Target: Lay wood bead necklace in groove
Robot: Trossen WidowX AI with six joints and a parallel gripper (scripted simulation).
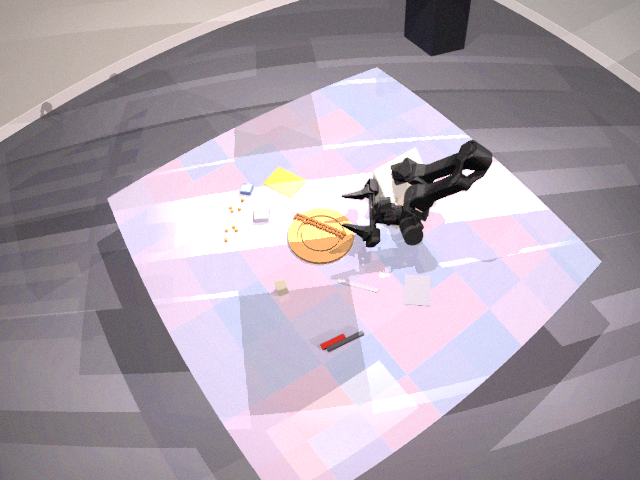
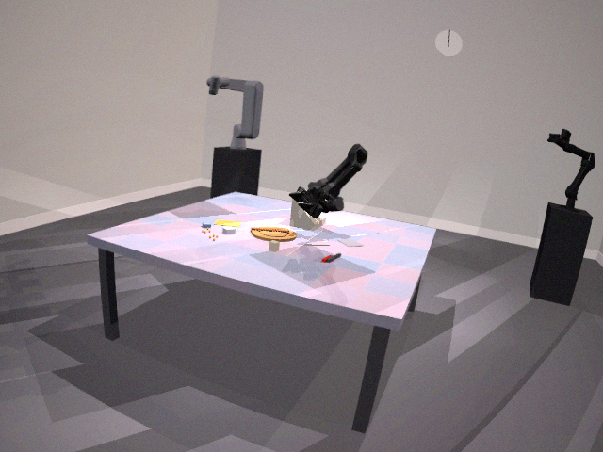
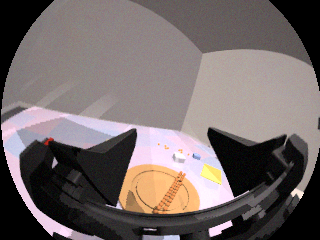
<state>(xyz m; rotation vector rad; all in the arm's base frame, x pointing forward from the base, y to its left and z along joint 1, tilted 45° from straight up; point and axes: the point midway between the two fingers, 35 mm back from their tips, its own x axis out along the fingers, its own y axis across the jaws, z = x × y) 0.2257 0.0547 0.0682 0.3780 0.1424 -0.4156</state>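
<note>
The round bead board is 4 cm ahead of my gripper tip, 6 cm to the right of it and 16 cm below it. From my gripper tip the other things lie so: cream cube (23 cm ahead, 5 cm to the left, 15 cm below); white block (17 cm ahead, 22 cm to the right, 16 cm below); thin rod (3 cm ahead, 14 cm to the left, 17 cm below).
</note>
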